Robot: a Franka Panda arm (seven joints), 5 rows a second.
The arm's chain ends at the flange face. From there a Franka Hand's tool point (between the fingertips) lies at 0.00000 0.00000 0.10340 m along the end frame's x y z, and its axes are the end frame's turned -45 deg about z.
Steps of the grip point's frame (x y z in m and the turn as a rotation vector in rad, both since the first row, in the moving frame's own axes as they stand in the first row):
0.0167, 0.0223, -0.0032, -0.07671, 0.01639, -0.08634
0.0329, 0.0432, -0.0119, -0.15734, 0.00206, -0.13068
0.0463, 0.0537, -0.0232, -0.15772, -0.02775, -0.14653
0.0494, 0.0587, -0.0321, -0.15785, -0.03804, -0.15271
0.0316, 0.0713, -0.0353, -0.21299, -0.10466, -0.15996
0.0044, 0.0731, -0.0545, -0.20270, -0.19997, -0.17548
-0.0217, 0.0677, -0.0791, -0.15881, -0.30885, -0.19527
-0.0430, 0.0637, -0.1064, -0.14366, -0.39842, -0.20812
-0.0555, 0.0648, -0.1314, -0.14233, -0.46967, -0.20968
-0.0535, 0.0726, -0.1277, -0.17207, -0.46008, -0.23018
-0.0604, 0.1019, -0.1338, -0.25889, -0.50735, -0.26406
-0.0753, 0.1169, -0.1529, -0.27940, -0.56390, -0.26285
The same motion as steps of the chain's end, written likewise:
0.0206, -0.0001, -0.0029, -0.04265, 0.06583, -0.08634
0.0415, -0.0032, -0.0106, -0.10980, 0.11271, -0.13068
0.0603, -0.0075, -0.0219, -0.13115, 0.09190, -0.14653
0.0667, -0.0070, -0.0307, -0.13852, 0.08472, -0.15271
0.0631, 0.0058, -0.0324, -0.22461, 0.07660, -0.15996
0.0520, 0.0197, -0.0503, -0.28473, 0.00193, -0.17548
0.0399, 0.0289, -0.0729, -0.33069, -0.10609, -0.19527
0.0285, 0.0354, -0.0973, -0.38331, -0.18014, -0.20812
0.0248, 0.0400, -0.1192, -0.43275, -0.23146, -0.20968
0.0284, 0.0428, -0.1155, -0.44700, -0.20365, -0.23018
0.0392, 0.0600, -0.1176, -0.54181, -0.17569, -0.26406
0.0408, 0.0763, -0.1332, -0.59630, -0.20117, -0.26285

